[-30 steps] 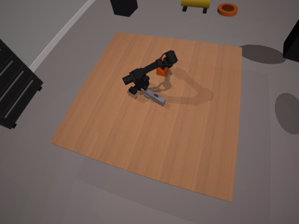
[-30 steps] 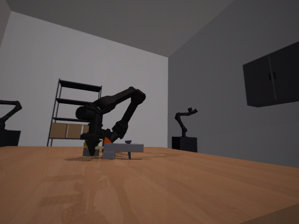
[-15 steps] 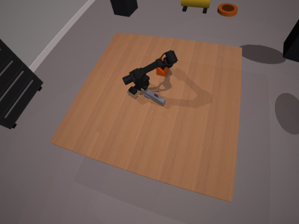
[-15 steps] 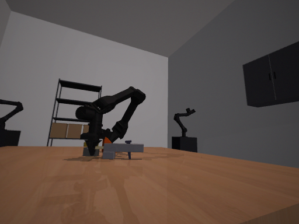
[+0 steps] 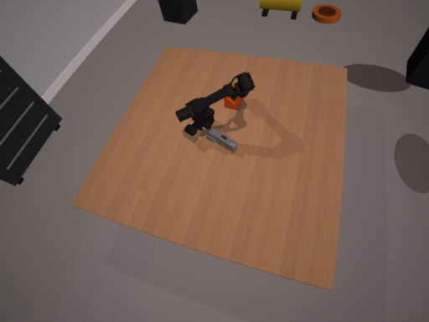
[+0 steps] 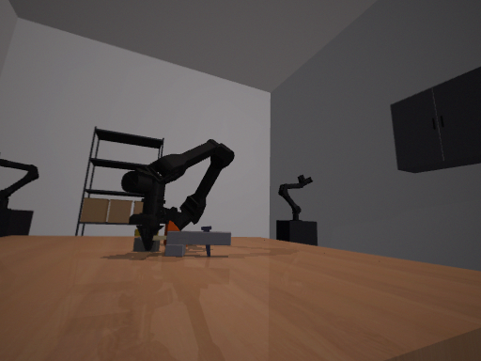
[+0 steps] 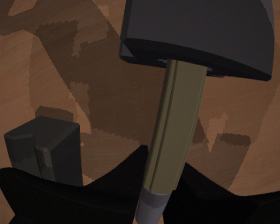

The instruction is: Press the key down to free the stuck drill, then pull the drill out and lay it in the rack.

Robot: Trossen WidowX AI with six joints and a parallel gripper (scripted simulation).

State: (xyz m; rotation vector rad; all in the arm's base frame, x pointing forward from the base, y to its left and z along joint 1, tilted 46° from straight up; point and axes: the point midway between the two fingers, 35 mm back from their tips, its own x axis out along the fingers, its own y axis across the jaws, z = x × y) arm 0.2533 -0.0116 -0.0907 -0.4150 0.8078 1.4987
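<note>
Right now my gripper tip is 40 mm to the right of the olive drill, 40 mm below it and 10 mm short of it. Also, from my gripper tip: grey fixture block (140 mm to the left, 30 mm ahead, 30 mm above); dark grey rack (80 mm behind, 10 mm to the right, 10 mm above); dark key (160 mm to the left, 40 mm ahead, 40 mm above).
</note>
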